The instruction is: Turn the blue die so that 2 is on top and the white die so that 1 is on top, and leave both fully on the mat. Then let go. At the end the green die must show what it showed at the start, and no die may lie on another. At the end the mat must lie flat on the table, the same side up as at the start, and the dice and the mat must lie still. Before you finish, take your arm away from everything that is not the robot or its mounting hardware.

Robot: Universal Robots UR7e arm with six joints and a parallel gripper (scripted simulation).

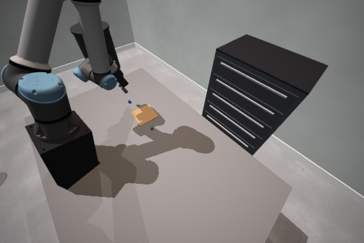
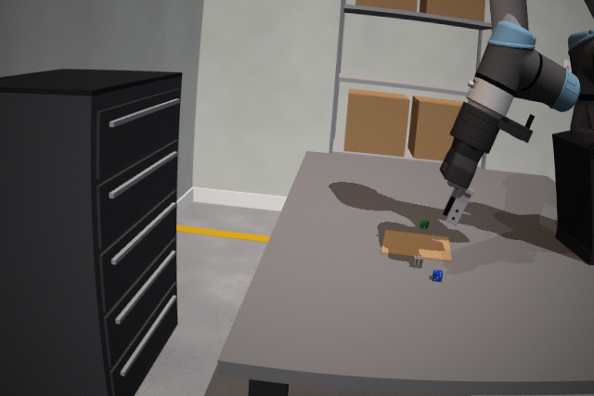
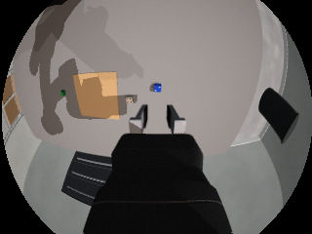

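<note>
My hand is 12 cm above the blue die and 1 cm short of it. The rest, counted from my hand: orange mat (16 cm to the right, 13 cm below, 6 cm ahead); green die (29 cm to the right, 12 cm below, 6 cm ahead); white die (12 cm below, 6 cm to the right, 5 cm ahead).
</note>
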